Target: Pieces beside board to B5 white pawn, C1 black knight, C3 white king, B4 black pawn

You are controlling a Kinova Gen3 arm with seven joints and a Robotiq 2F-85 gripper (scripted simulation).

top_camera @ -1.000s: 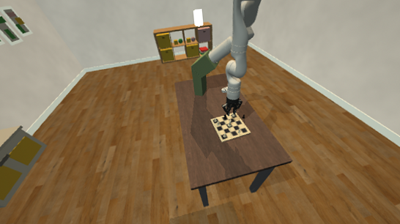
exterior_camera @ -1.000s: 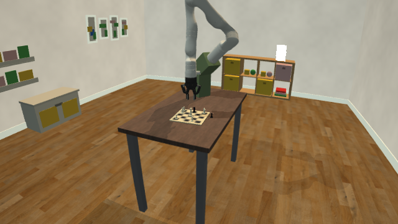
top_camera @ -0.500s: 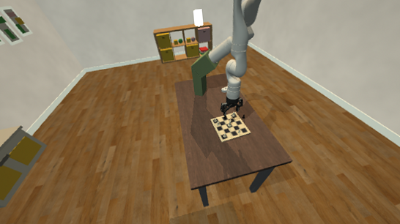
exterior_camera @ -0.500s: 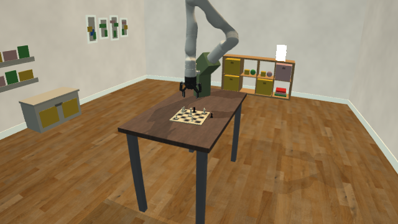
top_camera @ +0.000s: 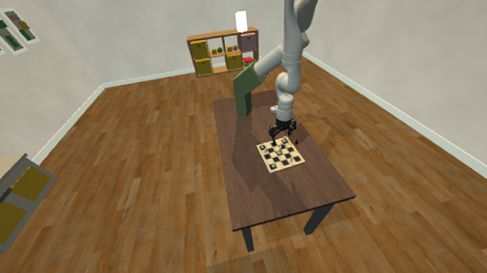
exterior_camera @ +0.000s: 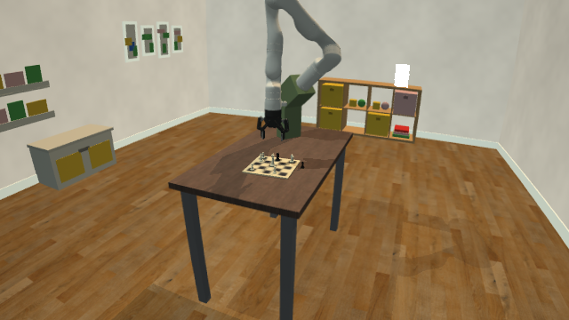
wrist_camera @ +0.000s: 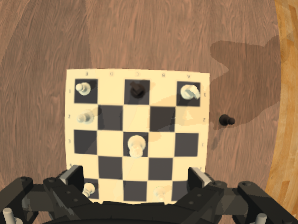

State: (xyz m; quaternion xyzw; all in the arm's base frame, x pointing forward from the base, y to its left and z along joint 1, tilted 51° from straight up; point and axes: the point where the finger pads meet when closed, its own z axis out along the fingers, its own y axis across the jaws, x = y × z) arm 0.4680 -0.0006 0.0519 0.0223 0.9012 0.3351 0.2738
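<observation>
The black pawn is 130 mm to the left of my hand, 130 mm below it and 60 mm behind it. From my hand the other things lie so: black knight 120 mm below, 80 mm behind, 20 mm to the right; then chessboard 140 mm below; then white king 110 mm below.
</observation>
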